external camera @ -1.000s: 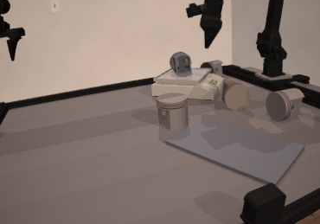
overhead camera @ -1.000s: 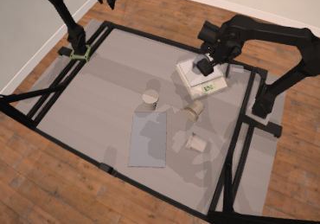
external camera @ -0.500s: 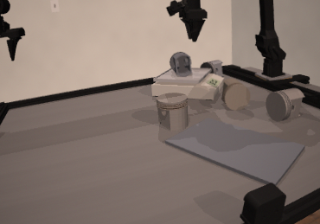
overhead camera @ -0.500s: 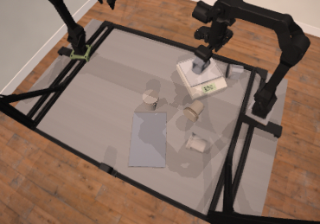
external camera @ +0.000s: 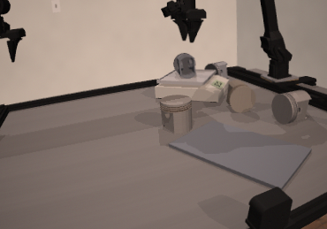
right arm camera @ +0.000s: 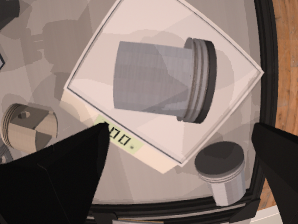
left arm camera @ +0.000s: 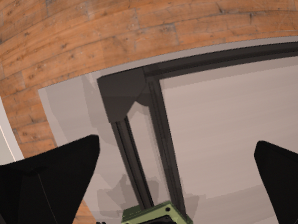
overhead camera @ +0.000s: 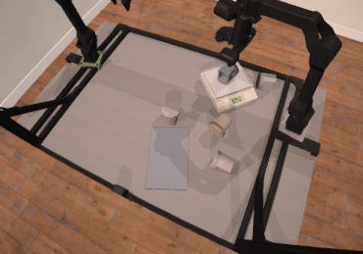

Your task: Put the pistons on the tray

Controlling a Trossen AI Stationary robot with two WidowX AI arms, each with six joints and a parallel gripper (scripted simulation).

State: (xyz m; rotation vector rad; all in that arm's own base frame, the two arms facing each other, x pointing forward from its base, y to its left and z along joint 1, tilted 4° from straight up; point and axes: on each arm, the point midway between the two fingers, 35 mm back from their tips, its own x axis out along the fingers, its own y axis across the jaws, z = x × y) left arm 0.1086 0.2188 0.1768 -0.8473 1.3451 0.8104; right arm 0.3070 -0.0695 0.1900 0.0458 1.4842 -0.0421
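Now: right hand 1 cm to the right of the dark piston and 11 cm above it. Also, from my right hand: weighing scale 1 cm behind, 17 cm below; then flat steel tray 40 cm behind, 10 cm to the left, 20 cm below.
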